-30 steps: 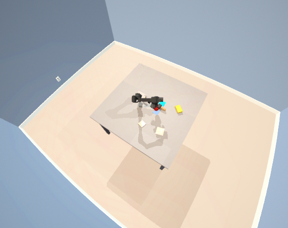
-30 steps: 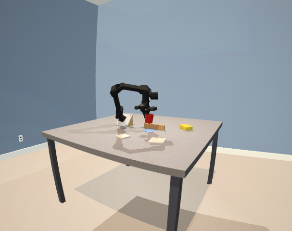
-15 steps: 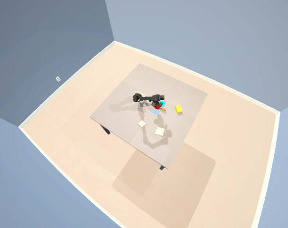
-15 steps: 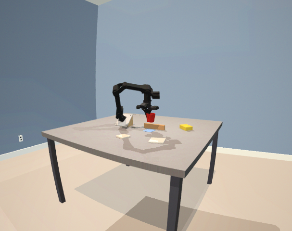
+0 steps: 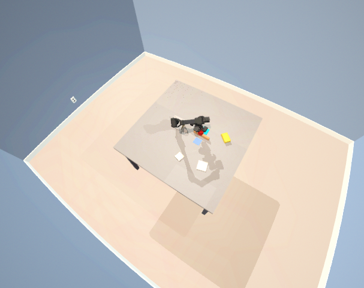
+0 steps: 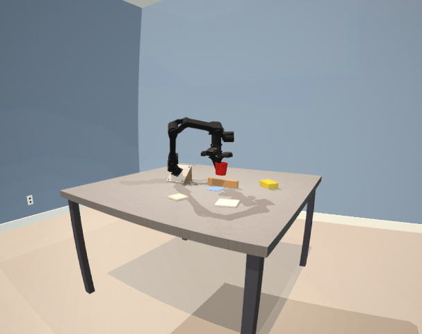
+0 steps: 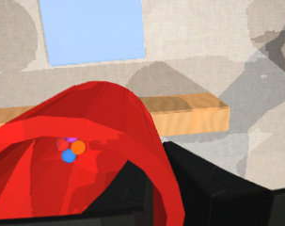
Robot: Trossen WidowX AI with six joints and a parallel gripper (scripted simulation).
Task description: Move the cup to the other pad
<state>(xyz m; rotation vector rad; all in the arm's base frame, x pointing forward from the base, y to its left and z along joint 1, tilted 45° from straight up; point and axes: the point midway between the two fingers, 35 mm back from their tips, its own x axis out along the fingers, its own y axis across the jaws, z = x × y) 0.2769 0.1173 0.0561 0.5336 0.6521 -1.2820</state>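
Now: the cyan pad 2 cm ahead of my gripper tip, 10 cm to the left of it and 11 cm below it. Also, from my gripper tip: pale blue pad (4 cm ahead, 6 cm to the right, 11 cm below); orange wooden bar (3 cm ahead, 2 cm to the left, 9 cm below); red cup (3 cm ahead).
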